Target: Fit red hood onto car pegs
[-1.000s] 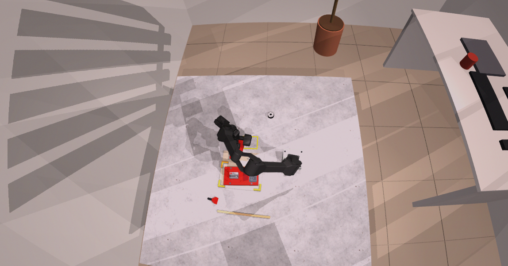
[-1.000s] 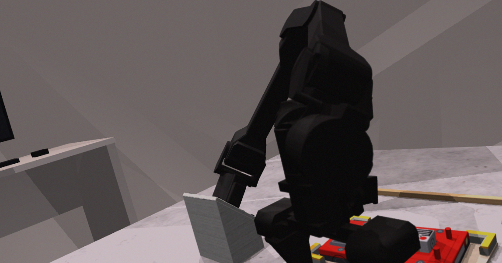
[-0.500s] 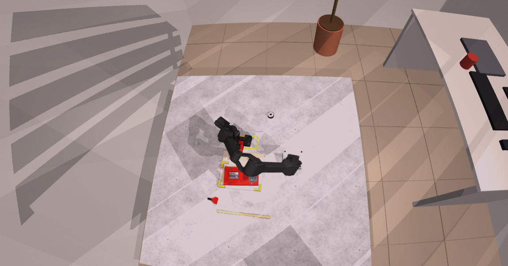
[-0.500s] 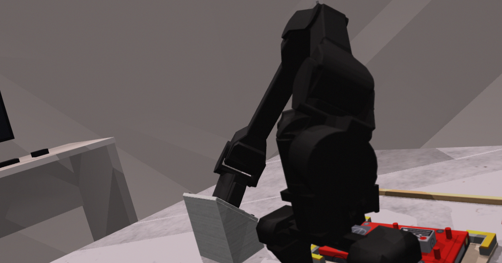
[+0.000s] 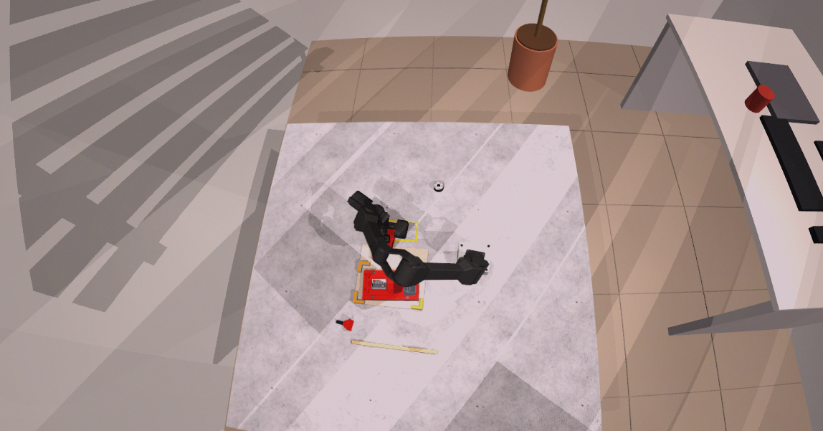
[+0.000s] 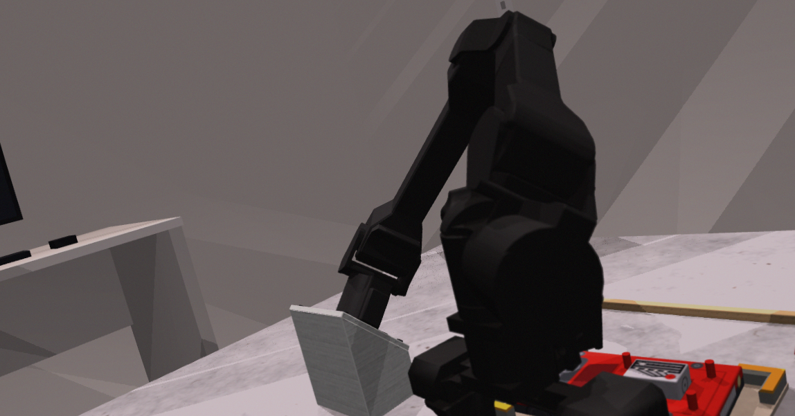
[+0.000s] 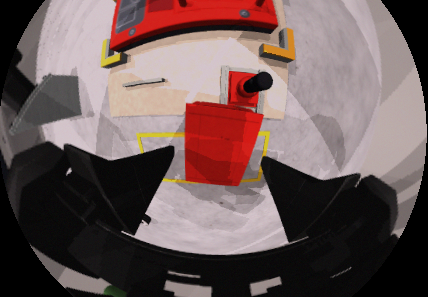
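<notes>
Right now the red hood is 2 cm below my gripper tip. The rest, counted from my gripper tip: grey engine block: 2 cm behind, 19 cm to the left, 1 cm below; wooden strip: 12 cm behind, 39 cm to the left, 3 cm below.
</notes>
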